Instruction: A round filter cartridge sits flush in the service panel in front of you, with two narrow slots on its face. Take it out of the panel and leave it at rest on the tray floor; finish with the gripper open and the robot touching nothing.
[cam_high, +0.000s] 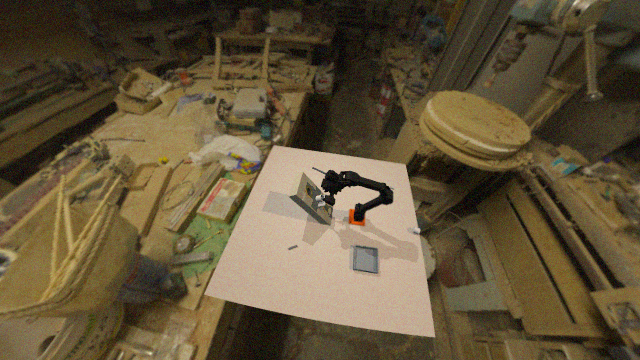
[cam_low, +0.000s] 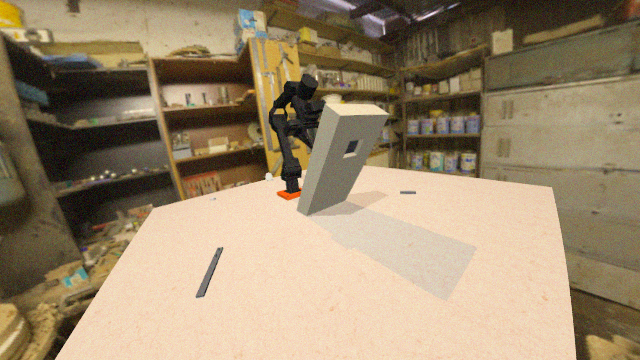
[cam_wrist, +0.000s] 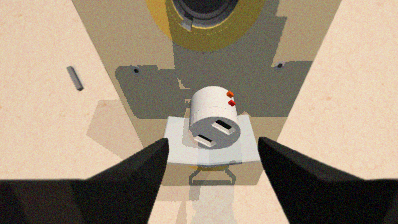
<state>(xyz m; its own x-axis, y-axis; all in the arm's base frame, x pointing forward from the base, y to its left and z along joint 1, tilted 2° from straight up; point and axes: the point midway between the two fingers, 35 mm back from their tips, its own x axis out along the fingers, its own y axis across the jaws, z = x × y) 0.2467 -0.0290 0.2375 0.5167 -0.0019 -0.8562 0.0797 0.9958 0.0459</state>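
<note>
Now: the round filter cartridge 2 cm ahead of my gripper tip and 4 cm below it. Also, from my gripper tip: service panel 6 cm ahead, 6 cm below; then grey tray 30 cm behind, 31 cm to the left, 21 cm below.
</note>
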